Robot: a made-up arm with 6 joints. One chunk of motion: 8 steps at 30 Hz.
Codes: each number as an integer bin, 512 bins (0 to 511) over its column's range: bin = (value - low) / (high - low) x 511, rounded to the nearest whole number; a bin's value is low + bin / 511 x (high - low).
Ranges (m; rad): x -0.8..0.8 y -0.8..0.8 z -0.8..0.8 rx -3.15..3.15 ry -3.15..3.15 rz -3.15..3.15
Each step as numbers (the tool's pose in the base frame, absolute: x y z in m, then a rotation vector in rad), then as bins.
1 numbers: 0.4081 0.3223 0.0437 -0.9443 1.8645 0.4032
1 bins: 386 358 269 179 407 288
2 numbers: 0.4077 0.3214 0.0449 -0.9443 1.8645 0.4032
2 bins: 386 358 270 179 407 288
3 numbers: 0.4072 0.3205 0.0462 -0.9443 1.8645 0.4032
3 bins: 386 358 270 179 407 288
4 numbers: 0.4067 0.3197 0.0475 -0.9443 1.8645 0.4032
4 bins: 385 358 271 179 407 288
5 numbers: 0.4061 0.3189 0.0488 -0.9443 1.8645 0.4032
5 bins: 385 357 271 179 407 288
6 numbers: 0.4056 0.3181 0.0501 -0.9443 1.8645 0.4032
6 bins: 385 357 272 179 407 288
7 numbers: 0.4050 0.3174 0.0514 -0.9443 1.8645 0.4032
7 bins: 385 357 272 179 407 288
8 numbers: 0.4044 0.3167 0.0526 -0.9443 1.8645 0.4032
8 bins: 385 357 272 179 407 288
